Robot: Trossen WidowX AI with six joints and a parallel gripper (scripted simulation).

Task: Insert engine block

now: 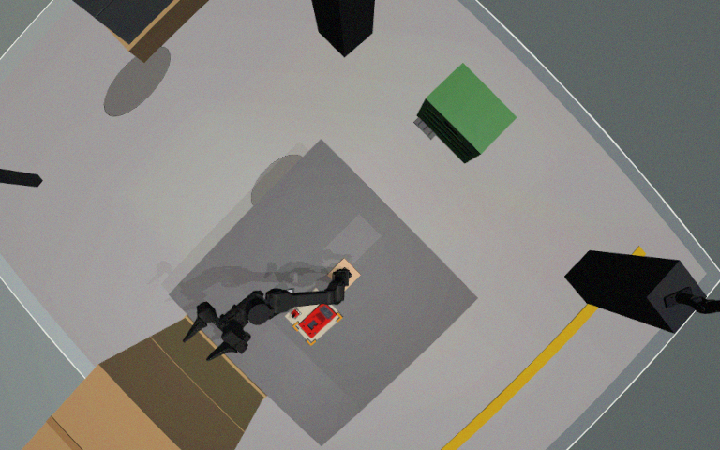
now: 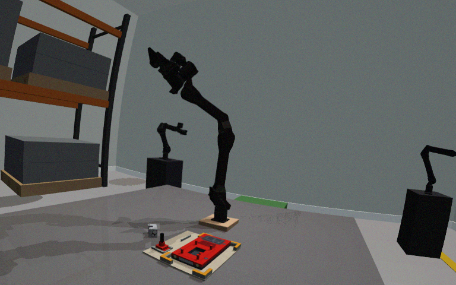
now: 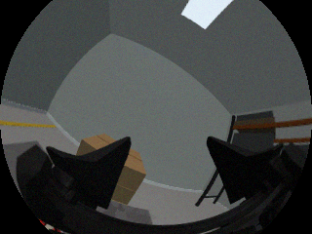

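Right now my gripper tip is 1 cm past the engine block, 7 cm to the right of it and 66 cm above it. The rest, counted from my gripper tip: black post: 5 cm ahead, 18 cm to the left, 65 cm below.
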